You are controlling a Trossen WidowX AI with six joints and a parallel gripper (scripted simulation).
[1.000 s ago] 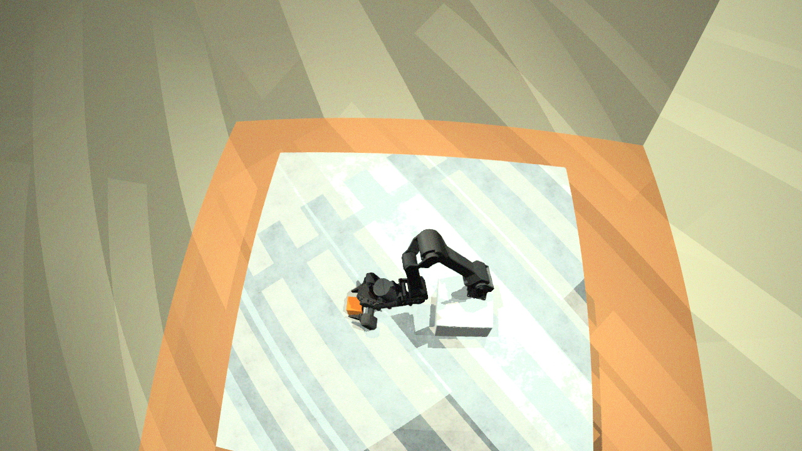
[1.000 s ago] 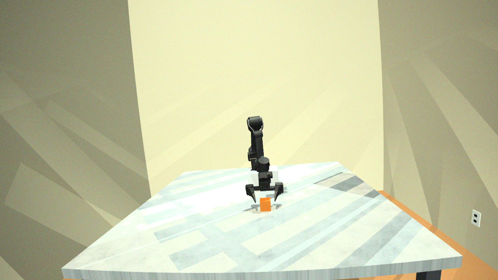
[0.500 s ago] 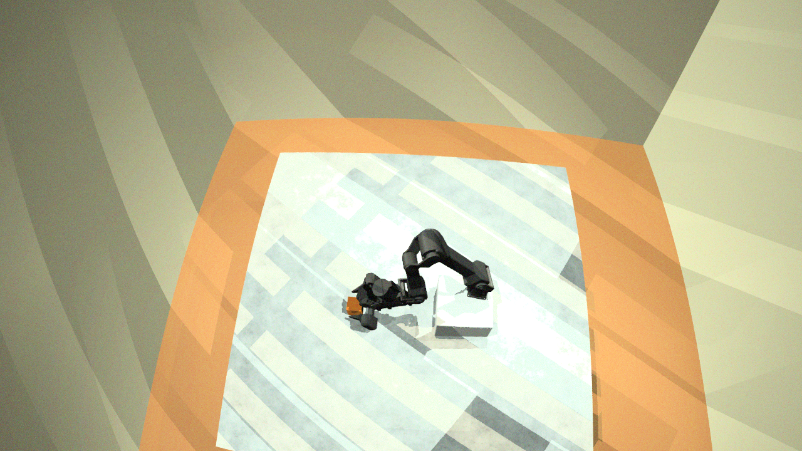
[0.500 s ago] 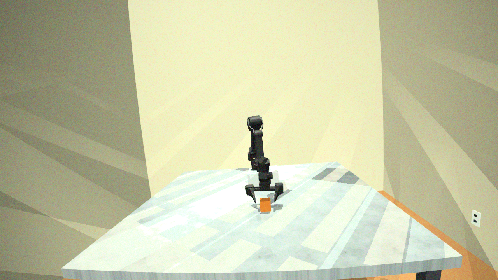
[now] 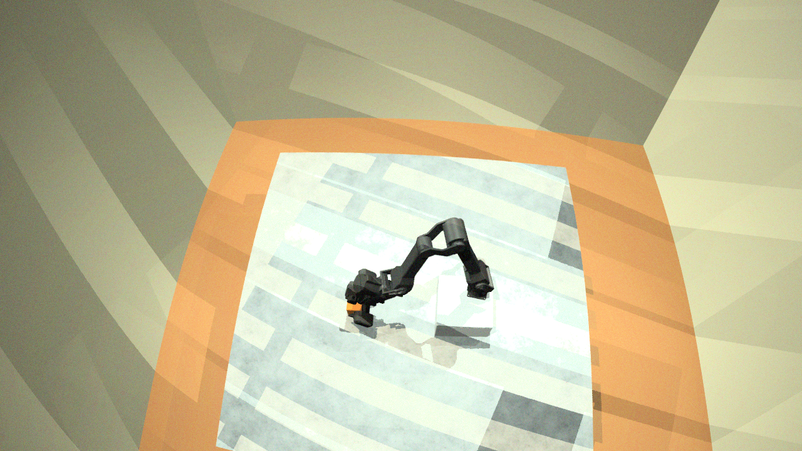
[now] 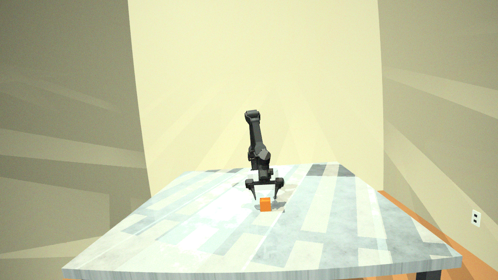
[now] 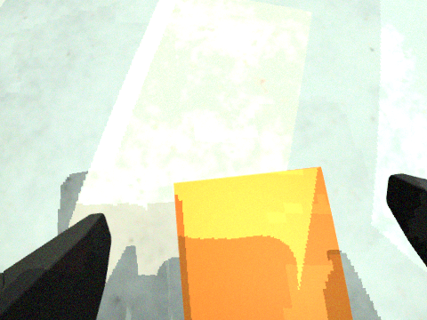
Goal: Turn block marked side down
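The orange block lies 3 cm below my gripper tip, 2 cm behind it and 1 cm to the right of it.
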